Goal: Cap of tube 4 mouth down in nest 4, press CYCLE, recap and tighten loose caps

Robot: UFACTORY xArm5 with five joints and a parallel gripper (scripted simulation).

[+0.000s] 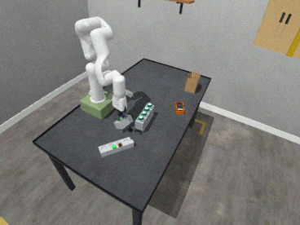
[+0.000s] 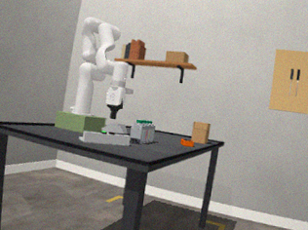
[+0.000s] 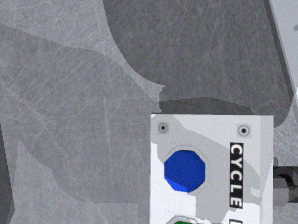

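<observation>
Now: the green ready key 6 cm below my hand, 1 cm to the right of it and 1 cm behind it. From my hand the other things lie so: blue cycle key 6 cm below, 3 cm to the left; cardboard box 79 cm to the left, 28 cm ahead, 6 cm below; key housing 7 cm below, 1 cm to the left, 1 cm ahead.
</observation>
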